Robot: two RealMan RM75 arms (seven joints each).
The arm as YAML. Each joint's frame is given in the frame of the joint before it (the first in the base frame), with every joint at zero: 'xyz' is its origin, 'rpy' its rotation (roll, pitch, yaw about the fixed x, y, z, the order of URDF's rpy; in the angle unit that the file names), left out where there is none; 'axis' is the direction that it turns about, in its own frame. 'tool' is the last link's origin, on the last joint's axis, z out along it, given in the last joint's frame.
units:
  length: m
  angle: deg
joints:
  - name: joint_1
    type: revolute
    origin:
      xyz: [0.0, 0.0, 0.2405]
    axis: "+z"
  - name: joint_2
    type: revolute
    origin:
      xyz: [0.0, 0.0, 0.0]
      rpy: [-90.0, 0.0, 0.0]
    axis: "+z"
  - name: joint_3
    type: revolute
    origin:
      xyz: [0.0, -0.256, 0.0]
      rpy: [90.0, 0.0, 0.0]
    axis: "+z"
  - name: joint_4
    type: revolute
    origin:
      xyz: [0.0, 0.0, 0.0]
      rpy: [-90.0, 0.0, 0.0]
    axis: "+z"
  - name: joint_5
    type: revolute
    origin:
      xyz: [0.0, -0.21, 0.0]
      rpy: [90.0, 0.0, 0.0]
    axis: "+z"
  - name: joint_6
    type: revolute
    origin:
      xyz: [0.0, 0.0, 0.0]
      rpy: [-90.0, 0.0, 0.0]
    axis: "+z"
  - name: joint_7
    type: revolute
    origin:
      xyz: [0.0, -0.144, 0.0]
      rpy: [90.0, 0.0, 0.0]
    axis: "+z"
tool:
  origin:
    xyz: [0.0, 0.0, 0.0]
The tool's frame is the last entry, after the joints.
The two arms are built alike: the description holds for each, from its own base.
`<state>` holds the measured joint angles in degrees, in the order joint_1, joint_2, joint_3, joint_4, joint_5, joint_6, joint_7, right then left.
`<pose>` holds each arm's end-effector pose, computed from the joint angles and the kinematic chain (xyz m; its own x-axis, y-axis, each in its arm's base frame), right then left.
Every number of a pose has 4 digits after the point.
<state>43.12 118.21 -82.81 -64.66 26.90 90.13 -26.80 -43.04 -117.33 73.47 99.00 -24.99 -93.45 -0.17</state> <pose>0.1837 0.3661 -0.0199 0.6114 -0.7107 0.3480 -0.5511 -0.6980 -0.4572 -0.0755 0.3817 0.0820 0.6332 0.7222 0.2784 0.7035 -0.3868 -0.5962</pose>
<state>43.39 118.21 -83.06 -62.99 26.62 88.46 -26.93 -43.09 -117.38 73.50 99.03 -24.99 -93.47 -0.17</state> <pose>0.1876 0.3685 -0.0230 0.6097 -0.7130 0.3462 -0.5483 -0.6948 -0.4653 -0.0749 0.3816 0.0817 0.6341 0.7216 0.2779 0.7031 -0.3883 -0.5957</pose>
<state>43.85 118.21 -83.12 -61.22 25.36 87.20 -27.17 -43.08 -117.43 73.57 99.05 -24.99 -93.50 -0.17</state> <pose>0.1929 0.3713 -0.0242 0.6020 -0.7150 0.3555 -0.5372 -0.6920 -0.4822 -0.0748 0.3813 0.0812 0.6344 0.7218 0.2766 0.7028 -0.3895 -0.5953</pose>
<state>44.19 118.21 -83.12 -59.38 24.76 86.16 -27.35 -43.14 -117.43 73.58 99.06 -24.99 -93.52 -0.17</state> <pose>0.1983 0.3725 -0.0262 0.5921 -0.7197 0.3626 -0.5360 -0.6877 -0.4897 -0.0744 0.3813 0.0812 0.6352 0.7212 0.2763 0.7022 -0.3904 -0.5954</pose>
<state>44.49 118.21 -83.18 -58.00 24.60 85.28 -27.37 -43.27 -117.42 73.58 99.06 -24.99 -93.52 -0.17</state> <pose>0.2014 0.3734 -0.0282 0.5864 -0.7233 0.3646 -0.5372 -0.6842 -0.4932 -0.0735 0.3815 0.0812 0.6369 0.7197 0.2763 0.7012 -0.3920 -0.5955</pose>
